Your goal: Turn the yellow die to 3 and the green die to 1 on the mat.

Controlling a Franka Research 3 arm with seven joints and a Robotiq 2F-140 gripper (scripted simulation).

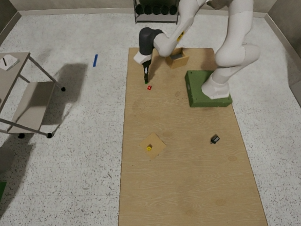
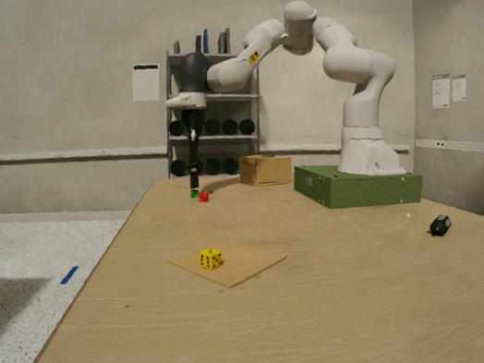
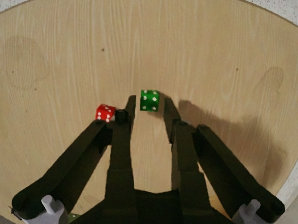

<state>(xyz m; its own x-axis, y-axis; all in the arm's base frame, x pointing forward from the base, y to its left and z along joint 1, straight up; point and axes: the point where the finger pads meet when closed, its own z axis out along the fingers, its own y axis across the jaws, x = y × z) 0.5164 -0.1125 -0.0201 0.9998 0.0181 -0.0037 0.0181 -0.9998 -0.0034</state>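
Right now my hand is 50 mm above the green die. From my hand the other things lie so: wooden box: 280 mm behind, 250 mm to the right, 20 mm below; then tan mat: 60 mm behind, 550 mm to the left, 60 mm below; then red die: 30 mm behind, 60 mm to the left, 50 mm below.
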